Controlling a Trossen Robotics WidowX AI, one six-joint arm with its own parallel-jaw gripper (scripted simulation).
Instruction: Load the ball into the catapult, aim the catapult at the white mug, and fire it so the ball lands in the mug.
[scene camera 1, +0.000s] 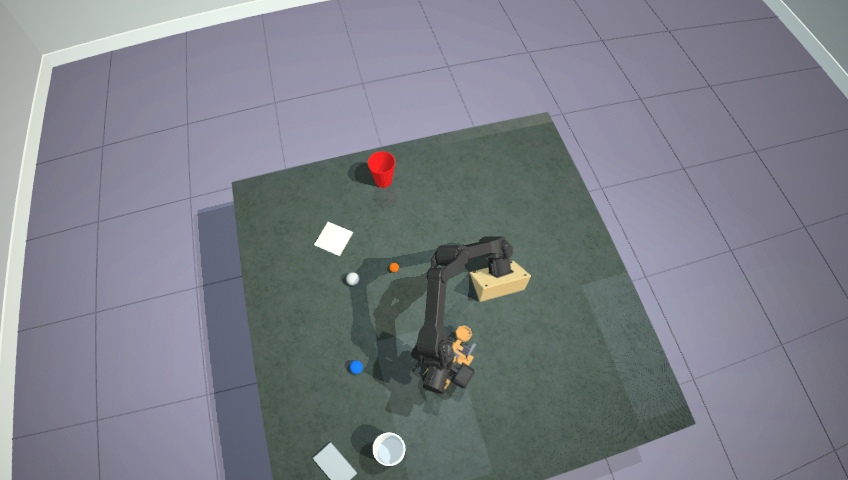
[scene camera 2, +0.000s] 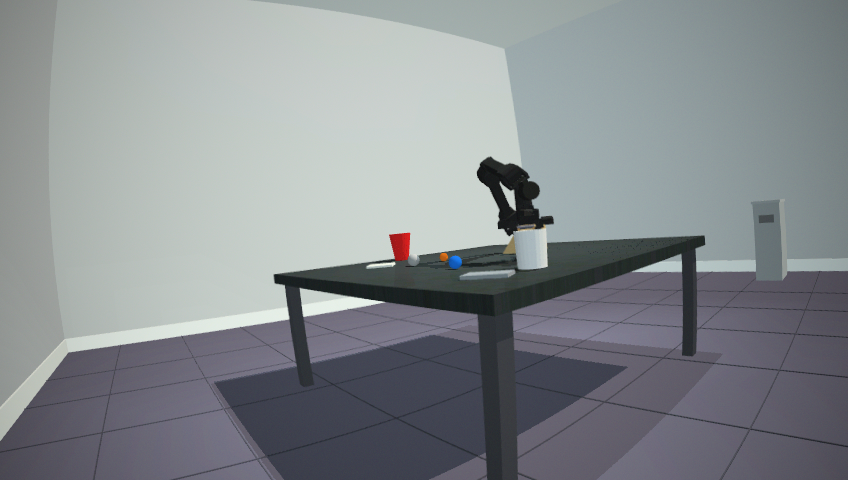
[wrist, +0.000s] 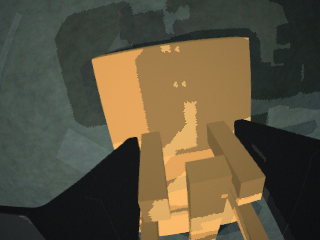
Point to a red cup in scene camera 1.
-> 381, 164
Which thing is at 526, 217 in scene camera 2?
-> My gripper.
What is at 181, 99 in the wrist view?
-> A wooden catapult.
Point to a white tile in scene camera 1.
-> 333, 238
